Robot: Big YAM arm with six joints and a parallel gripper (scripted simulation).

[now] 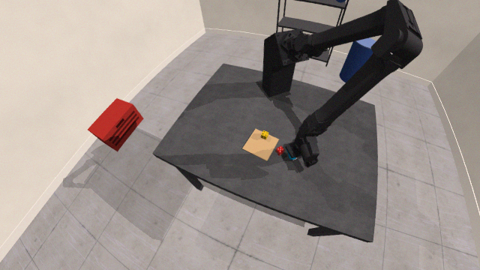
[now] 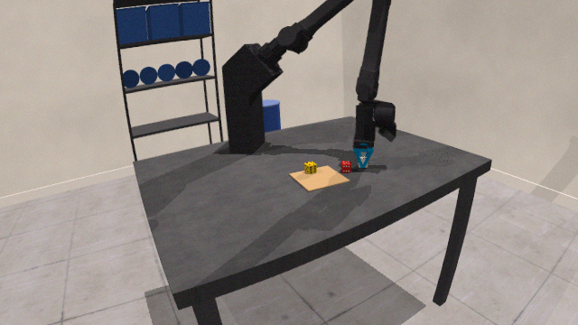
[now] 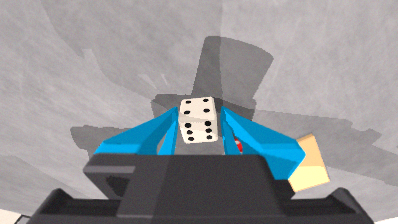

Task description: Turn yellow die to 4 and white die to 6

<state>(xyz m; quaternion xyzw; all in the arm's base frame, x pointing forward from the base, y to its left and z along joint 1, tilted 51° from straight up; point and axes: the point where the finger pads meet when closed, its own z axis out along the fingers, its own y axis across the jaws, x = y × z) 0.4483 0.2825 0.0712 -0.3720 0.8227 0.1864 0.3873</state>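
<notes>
Now: hand right at the white die. Also, from my hand: tan mat (4 cm ahead, 17 cm to the right, 1 cm below); red die (2 cm ahead, 7 cm to the right); yellow die (1 cm behind, 19 cm to the right, 1 cm above).
</notes>
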